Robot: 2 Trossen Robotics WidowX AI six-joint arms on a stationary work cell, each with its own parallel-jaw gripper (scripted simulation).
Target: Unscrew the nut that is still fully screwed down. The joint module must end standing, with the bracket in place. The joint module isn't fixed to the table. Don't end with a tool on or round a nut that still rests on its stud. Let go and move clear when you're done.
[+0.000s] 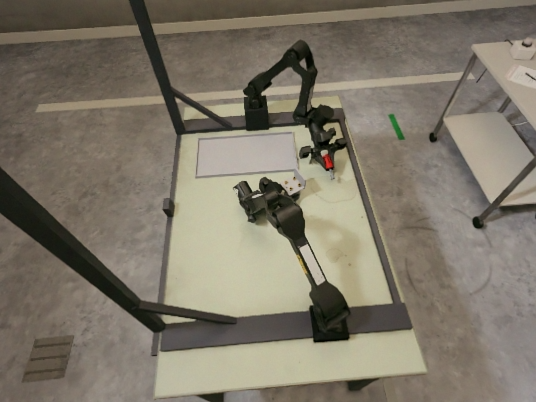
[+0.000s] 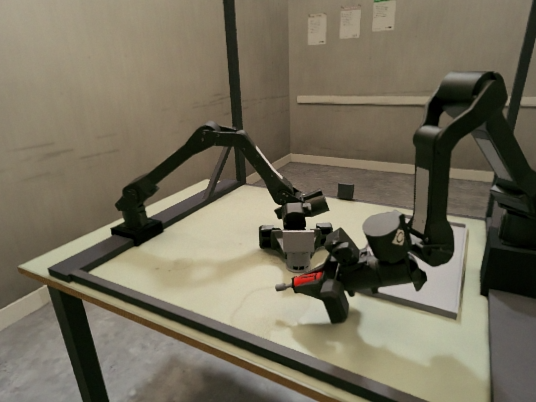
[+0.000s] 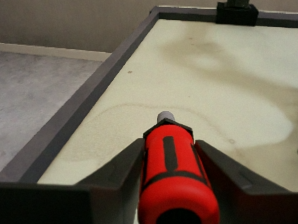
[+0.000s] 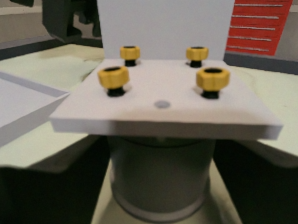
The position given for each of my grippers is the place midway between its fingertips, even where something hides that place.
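Note:
My left gripper (image 2: pixel 297 284) is in sight, and I find it again at (image 1: pixel 329 168) and at (image 3: pixel 169 145). My right gripper (image 2: pixel 298 257) is visible too, and image 4 gives me another sight of it (image 4: pixel 159 132). I also see a pale bracket (image 4: pixel 162 76), though in image 3 the bracket is out of frame. A shallow grey tray (image 1: pixel 261 153) appears as well, and it can be found again at (image 2: pixel 442 289), while in image 3 the tray is out of frame.

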